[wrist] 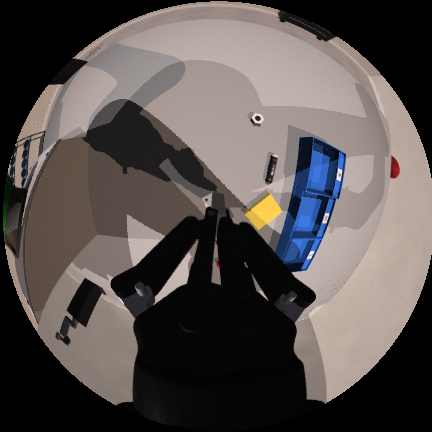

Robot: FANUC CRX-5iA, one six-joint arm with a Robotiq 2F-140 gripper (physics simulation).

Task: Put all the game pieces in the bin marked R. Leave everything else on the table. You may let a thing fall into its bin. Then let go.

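Places are measured from the arm's base along level axes (x ahead, y left, z up), in millimetres.
Pixels of known places: gripper, between the fingertips: (216, 201).
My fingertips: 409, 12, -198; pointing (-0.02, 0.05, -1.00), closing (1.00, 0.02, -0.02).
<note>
Behind a point stands the place of what it marks, as x, y, z.
A white domino with black pips (206, 200) {395, 8, -207} lies under the gripper's tips in the wrist view; one corner with a pip shows to the left of them, and the rest is hidden. My gripper (216, 201) {410, 12, -198} is shut, its two fingers drawn together over the domino, with nothing seen held between them. A row of three blue bins stands to the right: the upper bin (325, 170) {590, 104, -207}, the middle bin (309, 215) {583, 13, -207} and the lower bin (301, 250) {604, -67, -207}. Each has a small white label on its right side, too small to read surely.
A yellow block (264, 211) {487, 6, -204} lies between the gripper and the bins. A black cylinder (271, 168) {481, 74, -204} lies beside the upper bin, and a metal nut (257, 119) {447, 143, -205} lies farther up. A bit of a red thing (218, 265) {433, -115, -201} shows between the fingers.
</note>
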